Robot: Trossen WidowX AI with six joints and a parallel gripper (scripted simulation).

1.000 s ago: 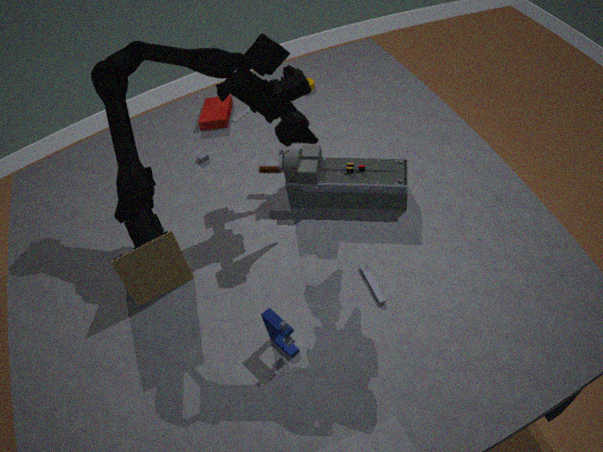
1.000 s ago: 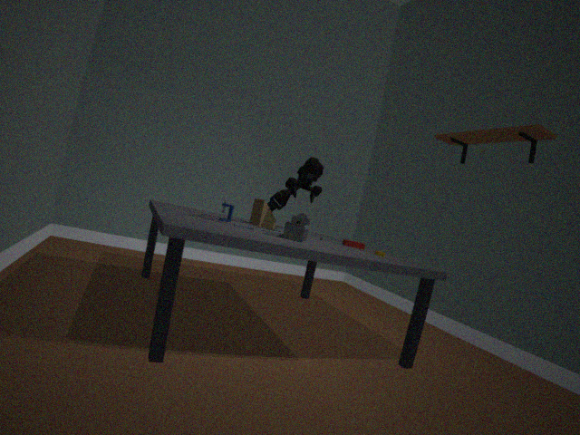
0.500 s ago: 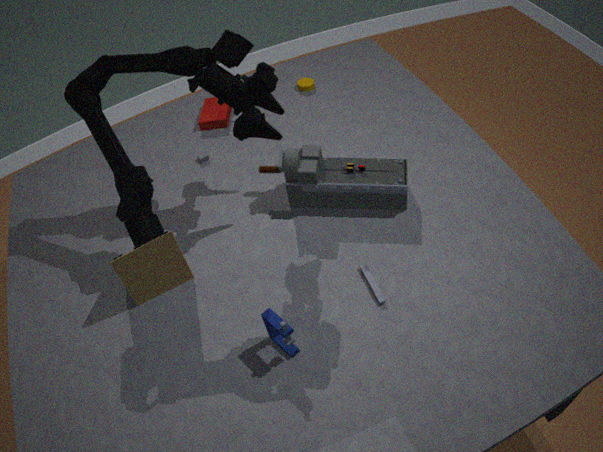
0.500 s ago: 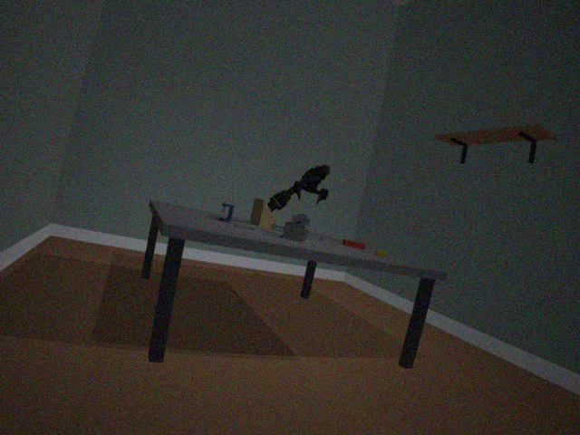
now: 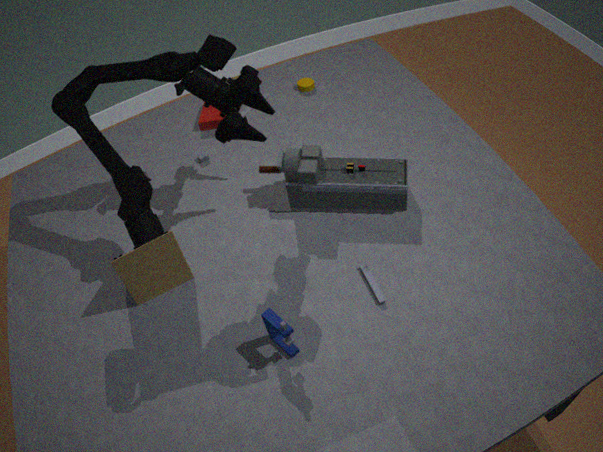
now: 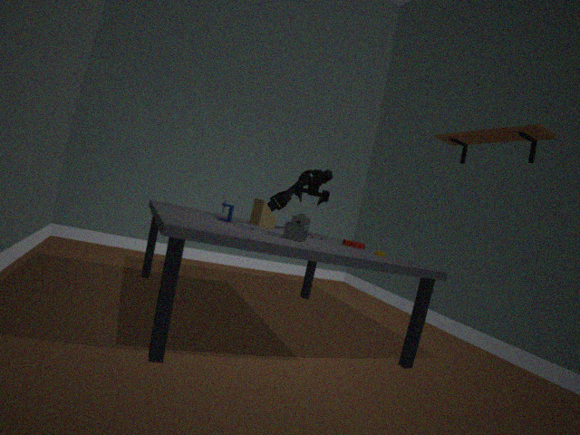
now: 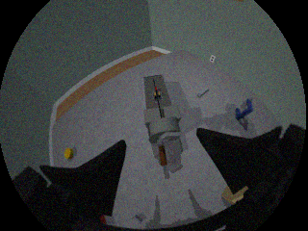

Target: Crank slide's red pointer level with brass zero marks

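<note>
Now: the brown crank handle 20 mm behind my gripper tip, 10 mm to the left of it and 120 mm below it. Also, from my gripper tip: grey bar 60 mm ahead, 340 mm to the right, 180 mm below; then red pointer 150 mm ahead, 110 mm to the right, 110 mm below; then small grey block 140 mm behind, 210 mm to the left, 180 mm below.
</note>
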